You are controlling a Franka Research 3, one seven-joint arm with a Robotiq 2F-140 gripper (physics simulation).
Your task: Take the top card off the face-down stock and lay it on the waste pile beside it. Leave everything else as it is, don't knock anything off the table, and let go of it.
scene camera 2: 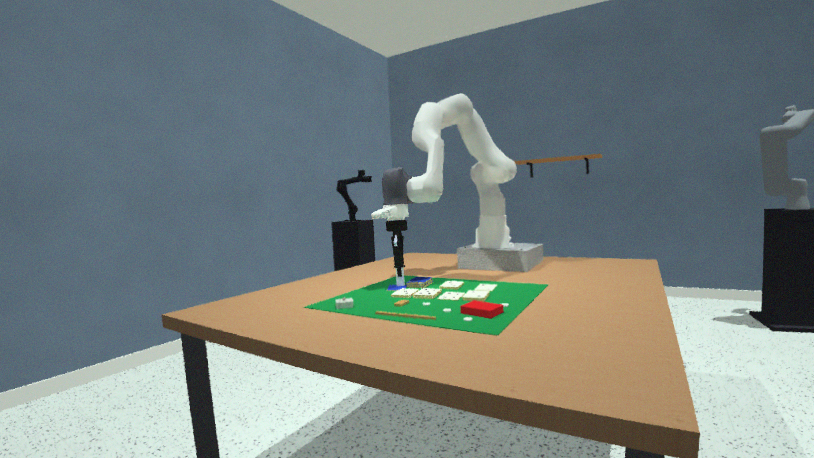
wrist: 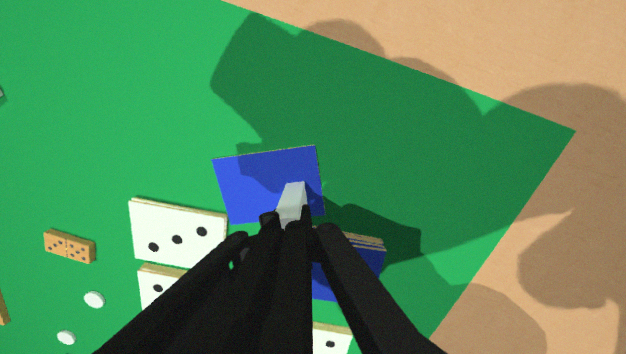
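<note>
A blue face-down card (scene camera 2: 394, 288) (wrist: 240, 195) lies on the green mat (scene camera 2: 370, 293) (wrist: 125, 100), beside the face-down stock. The blue-backed stock (scene camera 2: 421, 280) (wrist: 372, 260) is a small stack, partly hidden by the fingers in the wrist view. A face-up white pile with three dots (scene camera 2: 403, 292) (wrist: 167, 222) lies close to the blue card; I cannot tell whether it is the waste pile. My gripper (scene camera 2: 400, 281) (wrist: 297, 196) is shut with nothing between the fingers. Its pale tips are over the blue card, at or just above its surface; contact cannot be told.
More white piles (scene camera 2: 426, 292) (scene camera 2: 451, 284) lie alongside. A domino (scene camera 2: 401, 303) (wrist: 69, 246), white discs (scene camera 2: 446, 310) (wrist: 94, 299), a stick (scene camera 2: 405, 315), a grey-white block (scene camera 2: 344, 303) and a red box (scene camera 2: 482, 308) rest on the mat. The wooden table (scene camera 2: 597, 341) extends around it.
</note>
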